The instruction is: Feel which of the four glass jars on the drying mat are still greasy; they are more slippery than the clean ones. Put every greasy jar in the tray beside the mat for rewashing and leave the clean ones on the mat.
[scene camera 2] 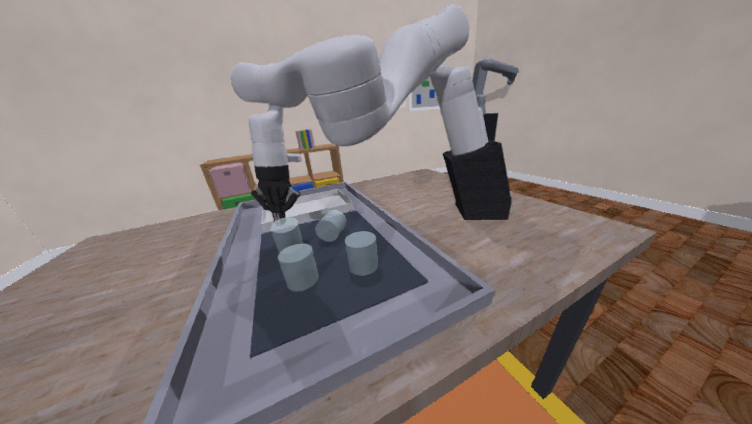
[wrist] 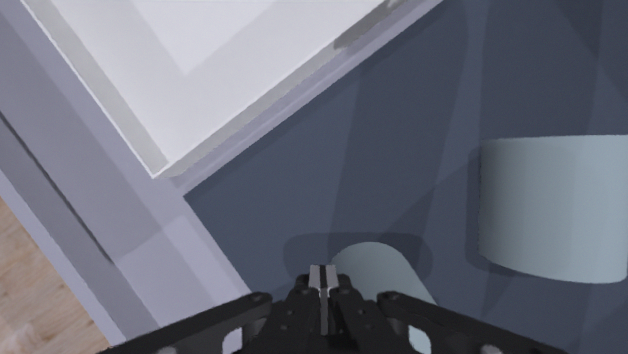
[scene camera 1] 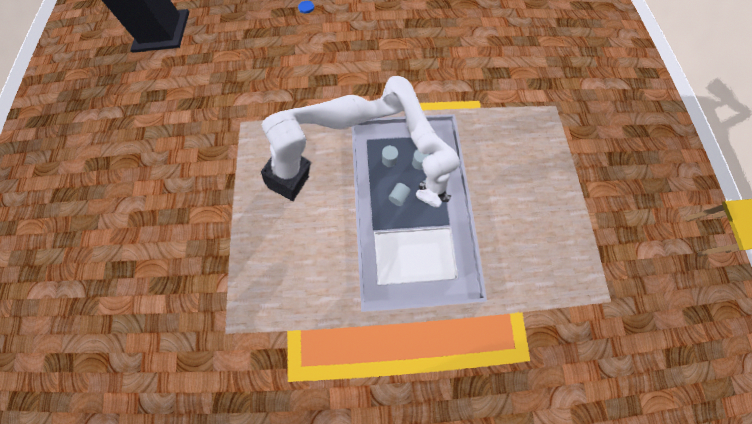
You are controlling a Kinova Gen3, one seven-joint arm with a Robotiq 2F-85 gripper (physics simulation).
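Seen in the pictures: gripper, between the fingertips: (scene camera 2: pixel 280 225) (wrist: pixel 322 283); arm's base, origin of its link: (scene camera 2: pixel 468 148) (scene camera 1: pixel 286 166).
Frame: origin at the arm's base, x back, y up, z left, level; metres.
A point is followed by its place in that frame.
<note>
My gripper (scene camera 2: pixel 279 217) {y -0.139, x -0.541, z -0.096 m} (wrist: pixel 322 283) {y -0.139, x -0.541, z -0.096 m} is shut with nothing between its fingers. It points down close over an upright glass jar (scene camera 2: pixel 285 234) {y -0.133, x -0.529, z -0.019 m} (wrist: pixel 377 270) {y -0.147, x -0.513, z -0.083 m} on the tray side of the dark mat (scene camera 1: pixel 384 217) {y -0.193, x -0.349, z -0.147 m} (scene camera 2: pixel 315 310) {y -0.193, x -0.500, z 0.180 m} (wrist: pixel 280 200) {y -0.193, x -0.549, z -0.146 m}; whether it touches is unclear. The arm hides that jar in scene camera 1. Another jar (scene camera 1: pixel 399 194) {y -0.129, x -0.409, z -0.076 m} (scene camera 2: pixel 330 225) {y -0.143, x -0.421, z -0.027 m} (wrist: pixel 553 210) {y -0.132, x -0.426, z -0.071 m} lies on its side on the mat. Two more stand upright farther from the tray: one jar (scene camera 1: pixel 389 155) {y -0.125, x -0.380, z 0.093 m} (scene camera 2: pixel 361 253) {y -0.138, x -0.393, z 0.137 m} and one jar (scene camera 1: pixel 419 159) {y -0.124, x -0.500, z 0.070 m} (scene camera 2: pixel 298 267) {y -0.138, x -0.511, z 0.121 m}, partly behind the arm in scene camera 1. The white tray (scene camera 1: pixel 416 258) {y -0.194, x -0.464, z -0.318 m} (wrist: pixel 225 30) {y -0.194, x -0.513, z -0.268 m} is empty.
A raised grey rim (scene camera 1: pixel 475 252) {y -0.177, x -0.693, z -0.309 m} (scene camera 2: pixel 421 242) {y -0.172, x -0.242, z 0.120 m} surrounds the mat and tray on the wooden table (scene camera 1: pixel 537 210) {y -0.198, x -0.992, z -0.144 m} (scene camera 2: pixel 105 294) {y -0.198, x -0.926, z -0.080 m}. The arm's black base (scene camera 1: pixel 285 178) {y 0.007, x -0.001, z -0.049 m} (scene camera 2: pixel 480 184) {y -0.088, x -0.013, z 0.068 m} stands on the table to one side. A shelf unit (scene camera 2: pixel 210 184) is by the wall.
</note>
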